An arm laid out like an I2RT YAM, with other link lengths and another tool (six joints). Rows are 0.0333 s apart.
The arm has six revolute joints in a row. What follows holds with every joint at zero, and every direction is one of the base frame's. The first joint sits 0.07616 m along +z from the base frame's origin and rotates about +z. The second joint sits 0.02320 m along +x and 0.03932 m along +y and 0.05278 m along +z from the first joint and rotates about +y. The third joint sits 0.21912 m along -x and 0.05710 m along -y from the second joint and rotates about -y. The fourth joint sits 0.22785 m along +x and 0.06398 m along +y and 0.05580 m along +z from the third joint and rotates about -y. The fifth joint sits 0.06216 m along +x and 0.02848 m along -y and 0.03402 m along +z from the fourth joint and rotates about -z. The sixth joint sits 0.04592 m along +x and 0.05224 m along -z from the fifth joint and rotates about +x. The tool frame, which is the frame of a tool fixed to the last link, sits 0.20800 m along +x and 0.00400 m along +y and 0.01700 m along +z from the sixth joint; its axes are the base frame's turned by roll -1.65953, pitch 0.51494 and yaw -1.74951 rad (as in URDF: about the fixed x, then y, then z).
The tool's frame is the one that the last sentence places.
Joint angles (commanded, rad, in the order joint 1, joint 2, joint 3, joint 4, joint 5, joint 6), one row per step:
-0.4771, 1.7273, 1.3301, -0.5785, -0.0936, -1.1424
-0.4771, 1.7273, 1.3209, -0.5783, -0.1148, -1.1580
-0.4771, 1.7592, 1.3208, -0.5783, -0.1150, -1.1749
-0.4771, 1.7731, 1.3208, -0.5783, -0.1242, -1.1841
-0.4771, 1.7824, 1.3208, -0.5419, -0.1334, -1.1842
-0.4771, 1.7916, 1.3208, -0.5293, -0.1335, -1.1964
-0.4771, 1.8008, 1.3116, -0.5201, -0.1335, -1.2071
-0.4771, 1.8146, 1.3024, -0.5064, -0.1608, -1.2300
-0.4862, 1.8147, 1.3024, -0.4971, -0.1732, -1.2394
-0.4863, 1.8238, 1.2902, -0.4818, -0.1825, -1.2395
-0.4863, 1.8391, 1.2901, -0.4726, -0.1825, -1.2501
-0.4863, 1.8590, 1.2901, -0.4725, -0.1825, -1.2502
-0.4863, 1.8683, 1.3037, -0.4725, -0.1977, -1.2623
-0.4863, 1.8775, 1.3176, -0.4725, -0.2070, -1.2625
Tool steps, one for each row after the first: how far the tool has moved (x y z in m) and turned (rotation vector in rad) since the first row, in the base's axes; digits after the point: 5 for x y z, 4 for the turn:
-0.00064, 0.00637, -0.00297, 0.0114, 0.0024, 0.0247
-0.00362, 0.00803, -0.01668, 0.0176, 0.0332, 0.0388
-0.00421, 0.01095, -0.02224, 0.0262, 0.0431, 0.0514
0.00457, 0.00900, -0.02032, 0.0199, 0.0157, 0.0566
0.00657, 0.00803, -0.02243, 0.0117, 0.0145, 0.0668
0.00506, 0.00884, -0.02859, 0.0105, 0.0241, 0.0756
0.00632, 0.01588, -0.03485, 0.0228, 0.0240, 0.1094
0.00823, 0.01372, -0.03296, 0.0221, 0.0119, 0.1149
0.00805, 0.01636, -0.03866, 0.0318, 0.0130, 0.1199
0.00835, 0.01622, -0.04399, 0.0293, 0.0196, 0.1286
0.00598, 0.01748, -0.05248, 0.0396, 0.0365, 0.1285
0.01018, 0.01951, -0.05075, 0.0419, 0.0276, 0.1467
0.01410, 0.02001, -0.04909, 0.0460, 0.0195, 0.1519

